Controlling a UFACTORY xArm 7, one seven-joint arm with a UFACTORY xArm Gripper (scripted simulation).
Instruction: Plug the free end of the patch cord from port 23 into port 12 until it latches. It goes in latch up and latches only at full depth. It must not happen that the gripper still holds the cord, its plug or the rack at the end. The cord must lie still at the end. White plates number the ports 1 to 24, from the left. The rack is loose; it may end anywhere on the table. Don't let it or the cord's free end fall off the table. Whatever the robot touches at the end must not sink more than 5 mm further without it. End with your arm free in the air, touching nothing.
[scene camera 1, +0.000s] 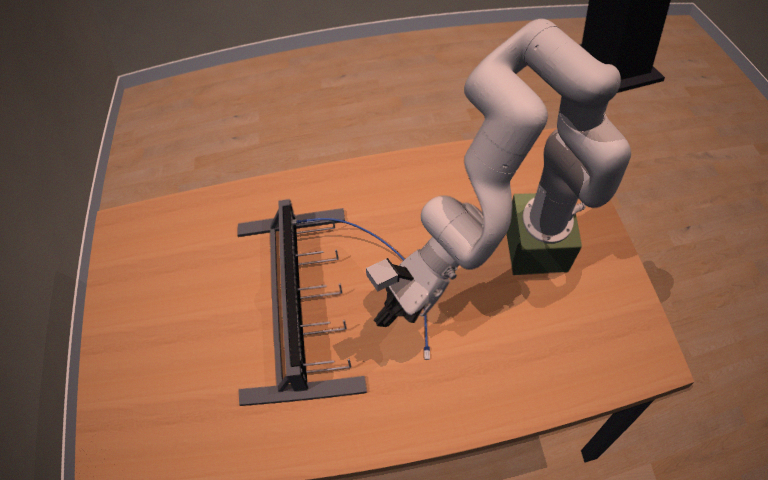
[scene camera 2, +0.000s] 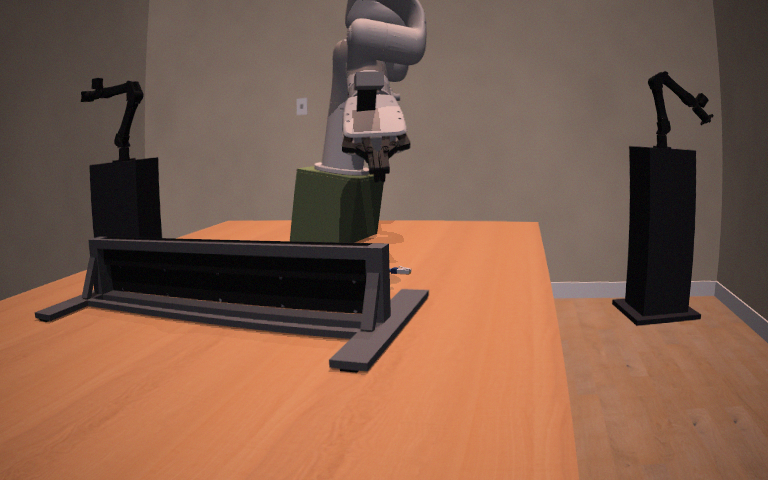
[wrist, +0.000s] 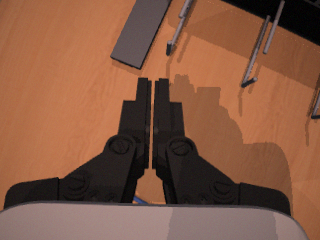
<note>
In view: the gripper (scene camera 1: 379, 323).
The gripper also shows in the wrist view (wrist: 152, 98).
</note>
